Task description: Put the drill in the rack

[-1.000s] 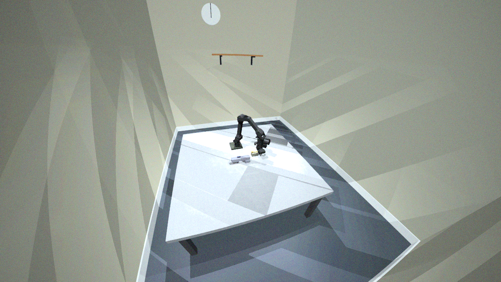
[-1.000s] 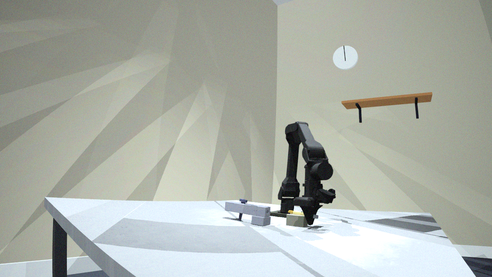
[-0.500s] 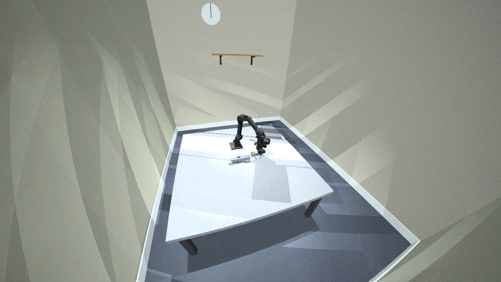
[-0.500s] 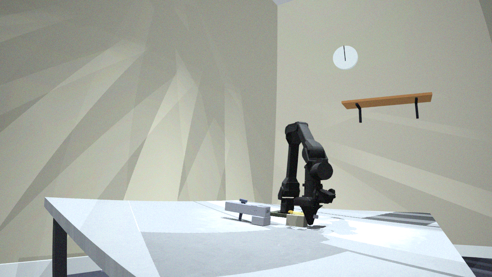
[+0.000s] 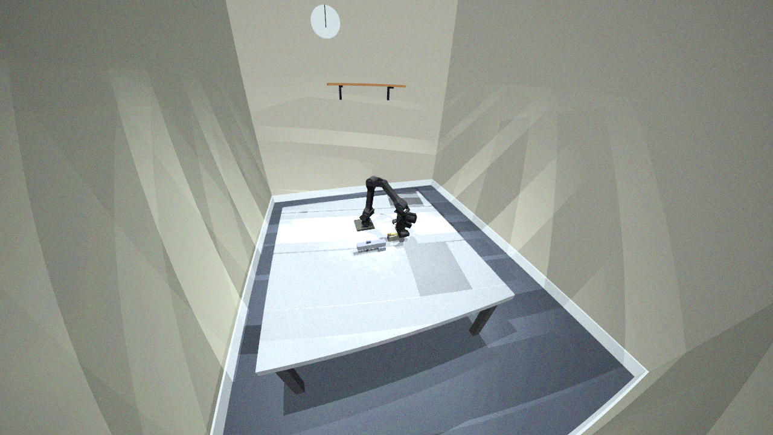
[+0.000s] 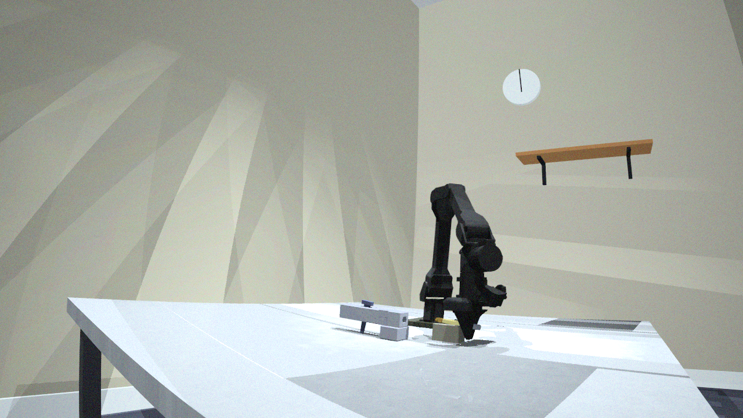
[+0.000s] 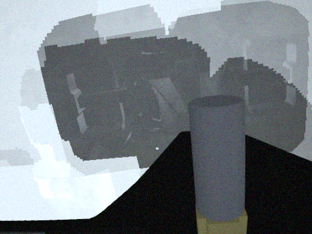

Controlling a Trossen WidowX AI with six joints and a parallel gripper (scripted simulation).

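My gripper tip is 40 mm to the left of the drill and 40 mm below it. Round my gripper tip: grey housing block (100 mm ahead, 210 mm to the right, 30 mm above); blue key (100 mm ahead, 240 mm to the right, 40 mm above); rack (10 mm ahead, 50 mm to the right, 10 mm above).
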